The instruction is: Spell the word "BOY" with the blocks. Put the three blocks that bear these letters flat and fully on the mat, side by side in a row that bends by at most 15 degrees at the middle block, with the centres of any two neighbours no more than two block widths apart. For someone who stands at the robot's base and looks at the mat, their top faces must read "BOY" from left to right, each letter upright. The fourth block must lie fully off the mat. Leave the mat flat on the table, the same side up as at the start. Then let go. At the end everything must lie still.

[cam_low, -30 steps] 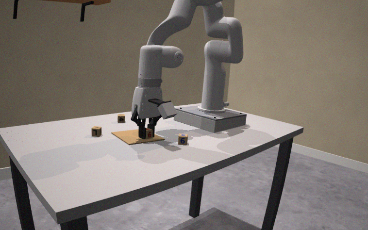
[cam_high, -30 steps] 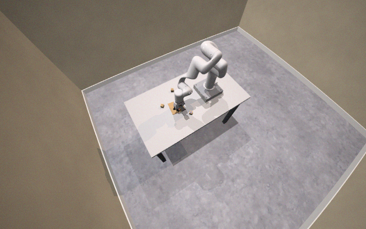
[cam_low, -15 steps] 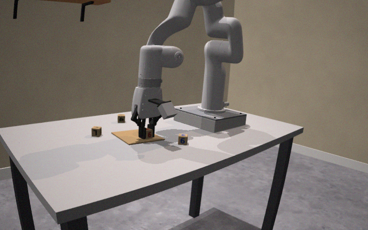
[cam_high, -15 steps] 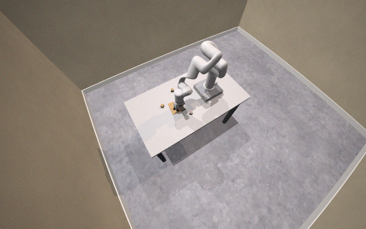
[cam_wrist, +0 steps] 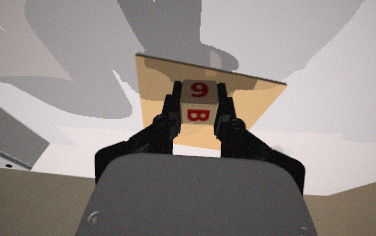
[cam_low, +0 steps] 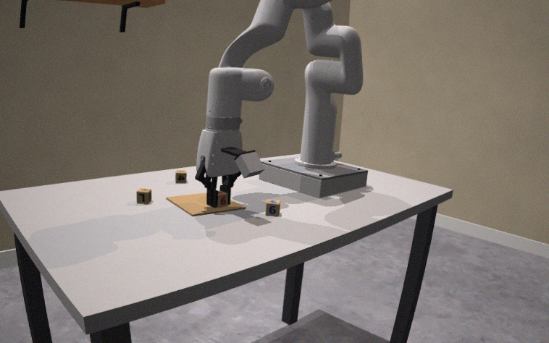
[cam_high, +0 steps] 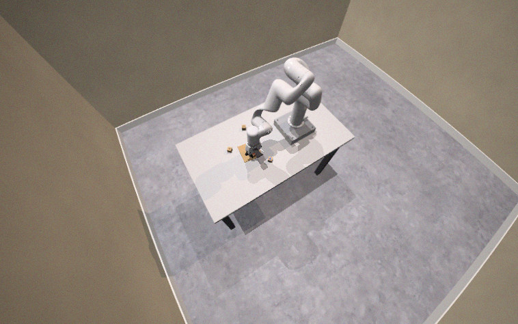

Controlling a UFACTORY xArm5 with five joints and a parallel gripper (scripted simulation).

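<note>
Now: the tan mat 50 mm to the right of my hand, 30 mm below it and 10 mm ahead of it. The rest, counted from my hand: wooden block (250 mm to the right, 40 mm behind, 20 mm below).
</note>
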